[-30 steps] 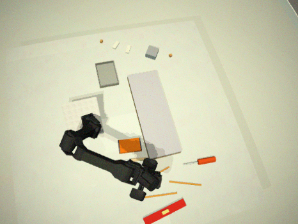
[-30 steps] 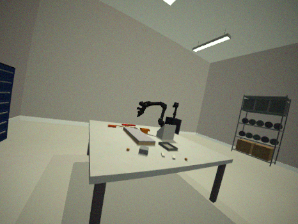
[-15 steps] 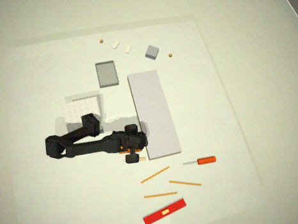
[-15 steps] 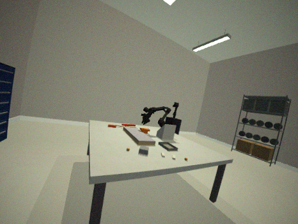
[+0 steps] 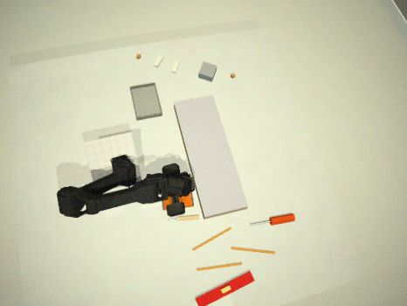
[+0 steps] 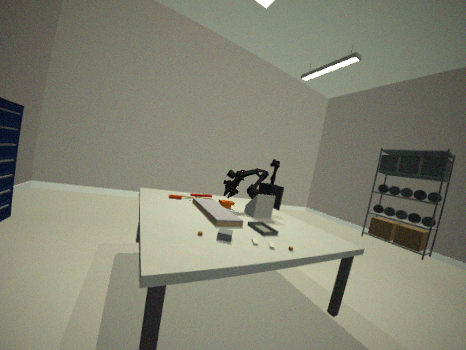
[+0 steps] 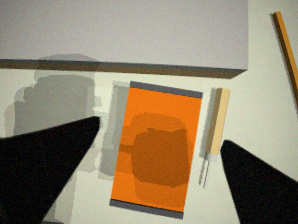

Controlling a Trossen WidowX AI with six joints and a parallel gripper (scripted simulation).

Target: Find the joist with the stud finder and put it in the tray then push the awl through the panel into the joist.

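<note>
Now: the orange stud finder 8 cm below my gripper tip, 3 cm behind it and 1 cm to the left of it. Also, from my gripper tip: awl: 8 cm below, 7 cm to the right, 3 cm behind; red level: 38 cm to the right, 8 cm below, 5 cm ahead; small light: 9 cm below, 5 cm behind, 1 cm to the left.
</note>
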